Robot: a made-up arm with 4 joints.
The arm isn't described. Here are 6 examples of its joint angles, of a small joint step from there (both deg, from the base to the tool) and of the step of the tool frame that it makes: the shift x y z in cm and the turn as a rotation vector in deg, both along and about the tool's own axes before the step.
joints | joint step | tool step
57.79 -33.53 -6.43 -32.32 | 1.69 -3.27 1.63 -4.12 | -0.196 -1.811 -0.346 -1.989 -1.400 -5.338
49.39 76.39 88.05 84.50 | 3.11 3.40 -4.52 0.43 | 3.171 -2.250 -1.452 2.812 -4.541 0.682
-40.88 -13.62 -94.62 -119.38 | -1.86 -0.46 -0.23 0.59 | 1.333 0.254 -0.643 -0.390 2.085 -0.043
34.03 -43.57 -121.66 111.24 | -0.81 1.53 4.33 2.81 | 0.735 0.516 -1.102 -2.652 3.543 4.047
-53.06 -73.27 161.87 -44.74 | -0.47 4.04 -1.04 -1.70 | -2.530 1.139 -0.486 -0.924 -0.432 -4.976
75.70 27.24 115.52 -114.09 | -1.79 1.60 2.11 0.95 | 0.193 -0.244 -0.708 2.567 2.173 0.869
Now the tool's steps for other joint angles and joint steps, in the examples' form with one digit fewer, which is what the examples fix.
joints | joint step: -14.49 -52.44 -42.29 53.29 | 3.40 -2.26 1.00 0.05
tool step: -0.44 -1.50 -0.92 1.09 0.96 -1.12
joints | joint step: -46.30 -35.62 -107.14 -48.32 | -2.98 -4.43 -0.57 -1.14
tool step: 3.31 -3.35 -0.81 3.70 4.46 -1.57
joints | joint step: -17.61 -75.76 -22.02 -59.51 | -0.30 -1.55 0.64 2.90
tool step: 0.92 -0.61 -0.50 1.98 1.10 0.50
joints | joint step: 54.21 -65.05 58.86 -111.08 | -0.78 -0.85 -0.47 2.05
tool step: 0.57 0.41 -0.30 0.92 -0.38 0.71
